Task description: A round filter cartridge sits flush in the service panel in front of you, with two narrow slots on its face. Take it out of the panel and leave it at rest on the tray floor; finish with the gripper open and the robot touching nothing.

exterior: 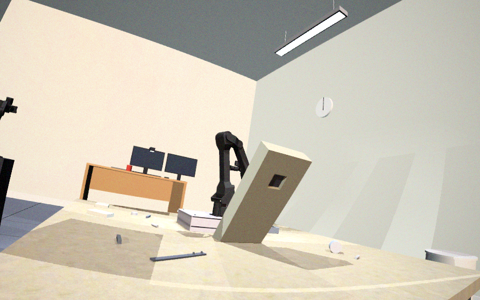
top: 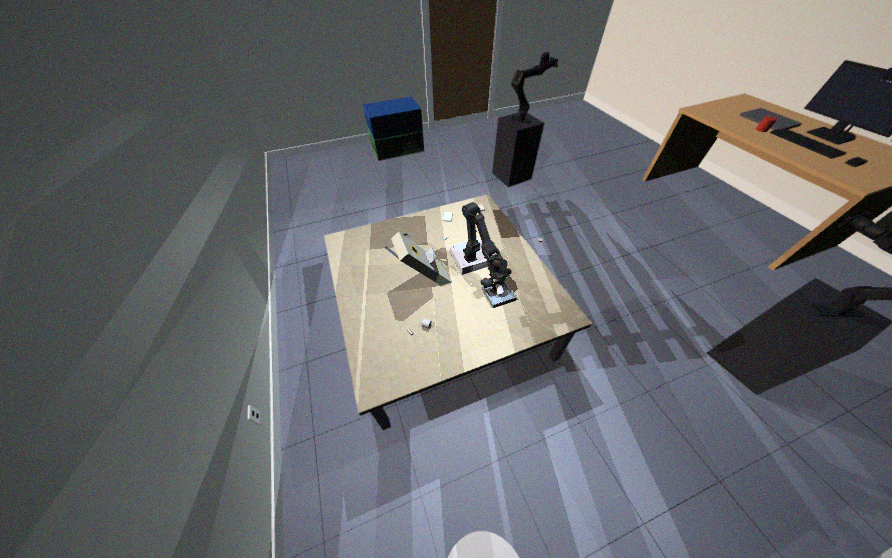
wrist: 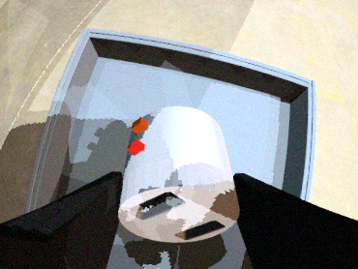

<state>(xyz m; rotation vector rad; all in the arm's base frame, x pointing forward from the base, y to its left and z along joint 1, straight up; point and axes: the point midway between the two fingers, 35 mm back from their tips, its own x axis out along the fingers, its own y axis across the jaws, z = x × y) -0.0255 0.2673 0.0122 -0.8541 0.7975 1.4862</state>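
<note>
Right now my gripper tip is right at the round filter cartridge. From my gripper tip the other things lie so: service panel: 340 mm ahead, 320 mm to the right, 140 mm above; then blue-floored tray: 40 mm below.
</note>
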